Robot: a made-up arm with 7 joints.
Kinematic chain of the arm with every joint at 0, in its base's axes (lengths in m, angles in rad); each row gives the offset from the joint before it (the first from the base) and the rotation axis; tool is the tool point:
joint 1: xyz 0 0 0.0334 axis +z
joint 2: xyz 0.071 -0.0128 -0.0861 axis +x
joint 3: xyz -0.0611 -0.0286 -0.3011 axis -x
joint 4: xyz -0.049 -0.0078 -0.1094 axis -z
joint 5: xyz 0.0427 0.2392 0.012 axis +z
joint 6: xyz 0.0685 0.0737 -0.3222 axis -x
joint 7: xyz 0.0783 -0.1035 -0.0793 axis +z
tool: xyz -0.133 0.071 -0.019
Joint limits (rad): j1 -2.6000..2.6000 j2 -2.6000..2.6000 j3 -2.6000..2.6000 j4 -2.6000..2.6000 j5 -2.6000..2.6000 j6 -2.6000..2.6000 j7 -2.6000..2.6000
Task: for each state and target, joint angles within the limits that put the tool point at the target. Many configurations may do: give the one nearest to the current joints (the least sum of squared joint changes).
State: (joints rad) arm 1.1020 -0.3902 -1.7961 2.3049 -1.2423 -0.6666 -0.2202
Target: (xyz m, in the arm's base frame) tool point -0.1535 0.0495 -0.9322
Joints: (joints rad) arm 1.2084 -0.0811 -1.0297 2.6000 -0.9969 -0.9375 0.1730
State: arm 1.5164 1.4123 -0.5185 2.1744 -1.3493 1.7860 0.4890
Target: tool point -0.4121 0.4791 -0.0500
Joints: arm 0.9800 1.5328 -0.6079 1.9769 -1.3495 1.7416 0.5351
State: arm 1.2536 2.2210 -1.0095 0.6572 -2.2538 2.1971 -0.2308
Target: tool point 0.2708 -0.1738 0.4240
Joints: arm 1.3950 2.6000 -1.3212 -0.1062 -2.6000 1.2680 -0.9193
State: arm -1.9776 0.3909 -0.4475 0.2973 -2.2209 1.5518 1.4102
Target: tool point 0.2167 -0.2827 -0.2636
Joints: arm -2.3357 0.4869 -0.6227 0.4409 -2.2171 1.6528 1.3688
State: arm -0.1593 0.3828 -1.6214 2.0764 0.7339 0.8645 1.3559
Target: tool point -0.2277 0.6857 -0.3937
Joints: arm 0.2521 0.7183 -1.3333 2.3176 1.0137 0.2674 1.7053
